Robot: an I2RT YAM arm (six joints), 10 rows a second.
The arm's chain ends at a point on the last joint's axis. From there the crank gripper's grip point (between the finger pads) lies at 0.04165 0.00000 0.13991 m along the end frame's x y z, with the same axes.
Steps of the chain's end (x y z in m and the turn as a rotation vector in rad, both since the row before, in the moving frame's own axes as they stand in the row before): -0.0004 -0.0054 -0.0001 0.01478 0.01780 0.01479; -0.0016 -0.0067 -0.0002 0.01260 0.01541 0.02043; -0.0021 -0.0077 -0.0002 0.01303 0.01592 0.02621; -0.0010 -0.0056 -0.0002 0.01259 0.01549 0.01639; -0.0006 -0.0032 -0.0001 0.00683 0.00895 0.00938; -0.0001 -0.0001 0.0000 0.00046 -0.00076 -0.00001; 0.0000 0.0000 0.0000 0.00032 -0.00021 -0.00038; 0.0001 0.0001 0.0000 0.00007 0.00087 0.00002; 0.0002 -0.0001 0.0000 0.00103 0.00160 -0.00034; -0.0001 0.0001 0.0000 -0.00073 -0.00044 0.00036
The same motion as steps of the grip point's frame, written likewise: 0.0021 -0.0068 -0.0009 0.01478 0.01780 0.01479; 0.0006 -0.0076 -0.0009 0.01260 0.01541 0.02043; 0.0001 -0.0084 -0.0009 0.01303 0.01592 0.02621; 0.0012 -0.0067 -0.0009 0.01259 0.01549 0.01639; 0.0007 -0.0038 -0.0005 0.00683 0.00895 0.00938; -0.0002 -0.0002 0.0000 0.00046 -0.00076 -0.00001; 0.0000 -0.0001 0.0000 0.00032 -0.00021 -0.00038; 0.0002 0.0001 0.0000 0.00007 0.00087 0.00002; 0.0004 -0.0003 -0.0001 0.00103 0.00160 -0.00034; -0.0002 0.0002 0.0000 -0.00073 -0.00044 0.00036
